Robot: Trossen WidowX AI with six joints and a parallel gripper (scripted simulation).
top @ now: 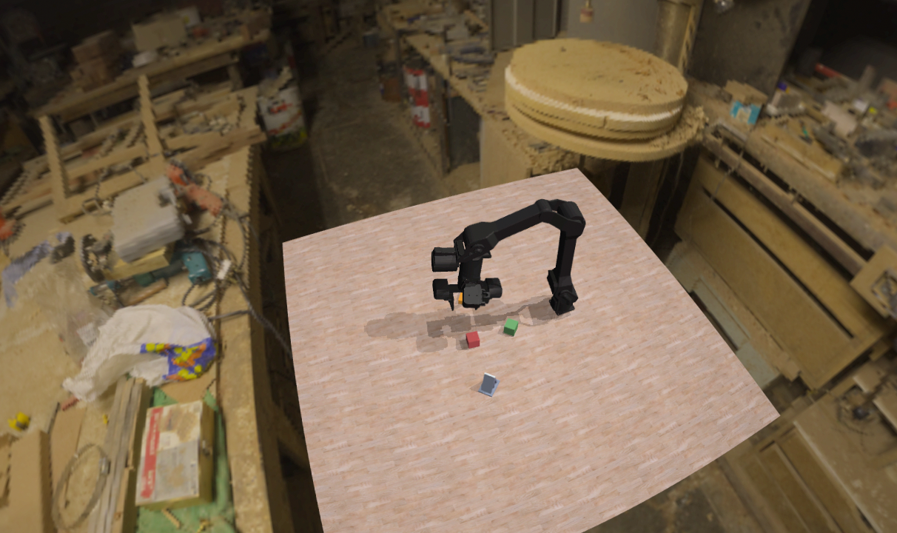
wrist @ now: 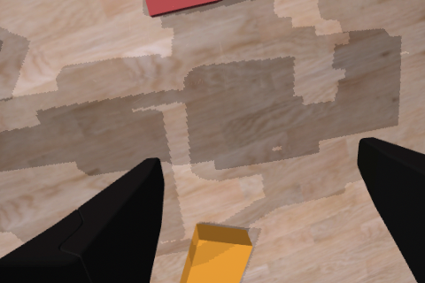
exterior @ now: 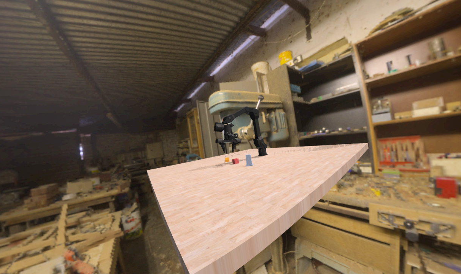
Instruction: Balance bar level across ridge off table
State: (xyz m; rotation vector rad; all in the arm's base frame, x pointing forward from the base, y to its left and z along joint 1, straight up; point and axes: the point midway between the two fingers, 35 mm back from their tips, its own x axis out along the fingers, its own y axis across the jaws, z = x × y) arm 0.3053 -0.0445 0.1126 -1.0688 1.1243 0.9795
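Right now the orange bar is 14 cm to the right of my gripper tip, 7 cm below it and 6 cm behind it. The rest, counted from my gripper tip: green cube: 12 cm behind, 7 cm to the left, 6 cm below; then red cube: 7 cm to the left, 6 cm below.
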